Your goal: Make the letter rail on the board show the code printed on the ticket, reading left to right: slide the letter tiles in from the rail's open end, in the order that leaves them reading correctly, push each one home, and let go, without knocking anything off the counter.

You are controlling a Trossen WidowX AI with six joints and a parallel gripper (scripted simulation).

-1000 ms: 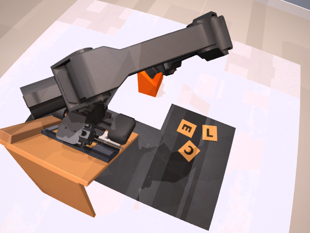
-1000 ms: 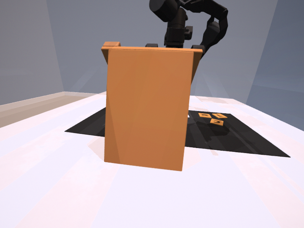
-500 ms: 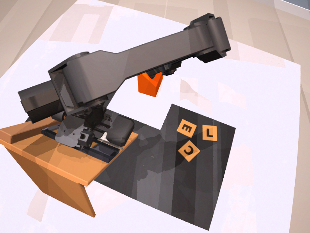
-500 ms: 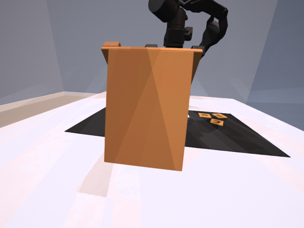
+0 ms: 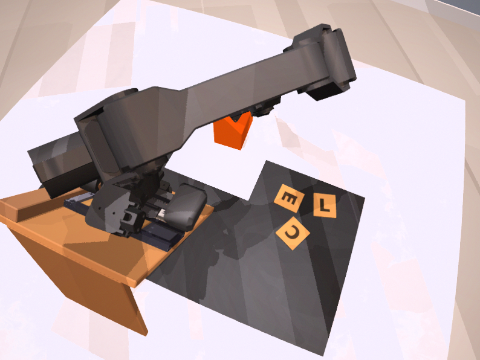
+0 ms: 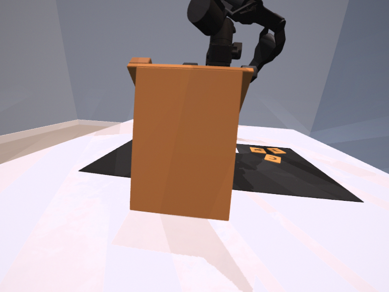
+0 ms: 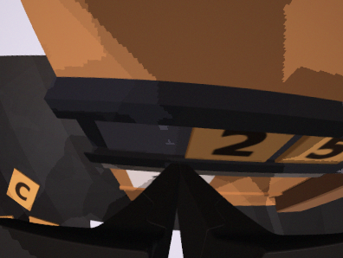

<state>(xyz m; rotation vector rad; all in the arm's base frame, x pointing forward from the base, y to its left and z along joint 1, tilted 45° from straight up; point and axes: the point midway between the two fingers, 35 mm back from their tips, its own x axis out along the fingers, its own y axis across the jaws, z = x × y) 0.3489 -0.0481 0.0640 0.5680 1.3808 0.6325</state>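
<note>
My gripper tip is now 20 mm short of the tile marked 2, 30 mm to the left of it and 10 mm above it. From my gripper tip the other things lie so: tile marked 5: 20 mm ahead, 100 mm to the right, 10 mm below; black mat: 140 mm behind, 200 mm below; white ticket: 40 mm behind, 90 mm below.
</note>
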